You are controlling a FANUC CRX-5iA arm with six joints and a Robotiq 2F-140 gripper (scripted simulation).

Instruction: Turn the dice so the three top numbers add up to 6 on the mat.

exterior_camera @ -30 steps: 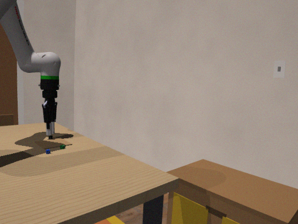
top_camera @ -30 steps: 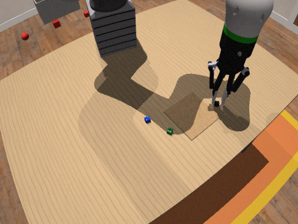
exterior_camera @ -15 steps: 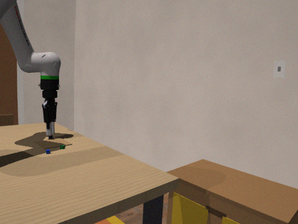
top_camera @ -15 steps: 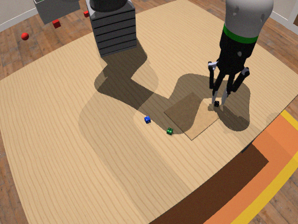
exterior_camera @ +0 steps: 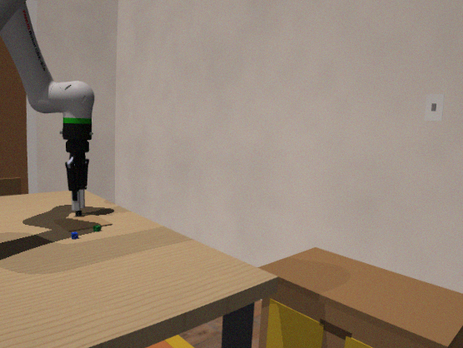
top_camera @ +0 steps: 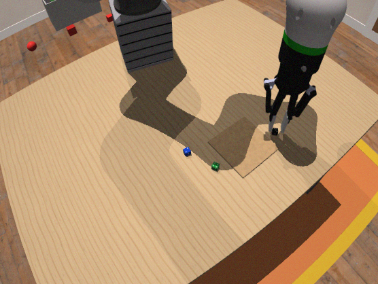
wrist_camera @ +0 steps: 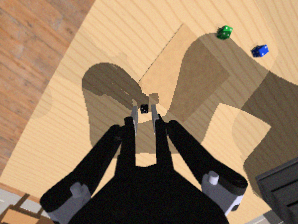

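Right now the black die is 50 mm below my hand. The rest, counted from my hand: green die: 200 mm to the right, 50 mm below, 10 mm behind; blue die: 240 mm to the right, 80 mm behind, 50 mm below; tan mat: 100 mm to the right, 50 mm below, 20 mm behind.
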